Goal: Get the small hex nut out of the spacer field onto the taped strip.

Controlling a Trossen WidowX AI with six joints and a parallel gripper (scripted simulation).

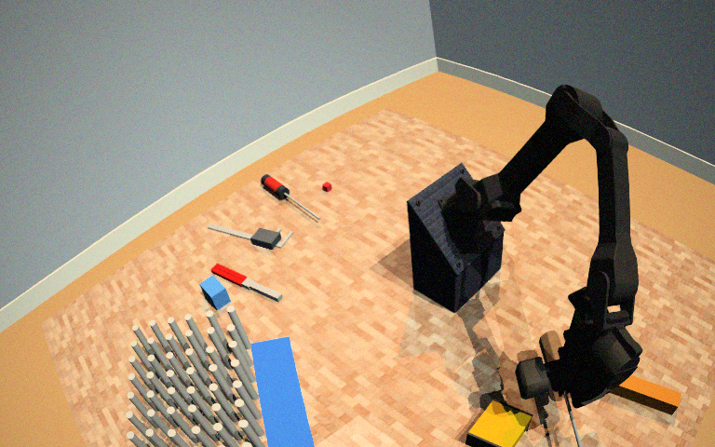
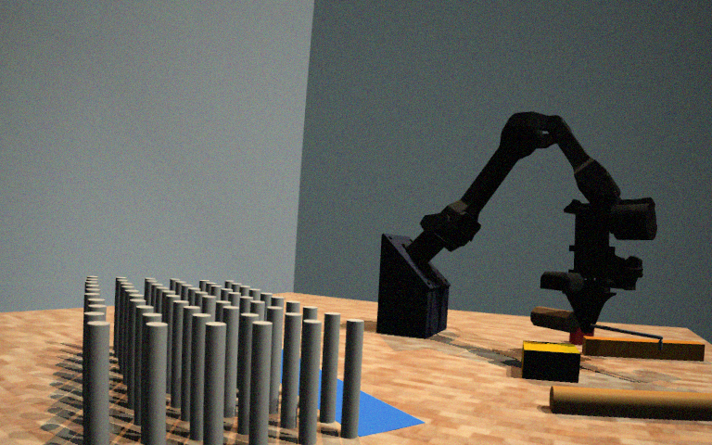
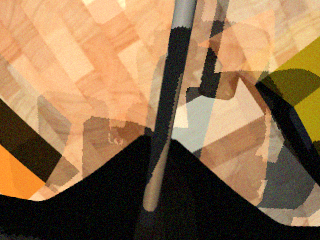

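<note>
My gripper tip is 11 cm short of the yellow block, 4 cm to the left of it and 3 cm above it. Round my gripper tip: orange bar: 12 cm behind, 9 cm to the left, 4 cm below; then hook tool: 3 cm to the left, 2 cm ahead, 1 cm above; then blue taped strip: 35 cm ahead, 31 cm to the right, 5 cm below.
</note>
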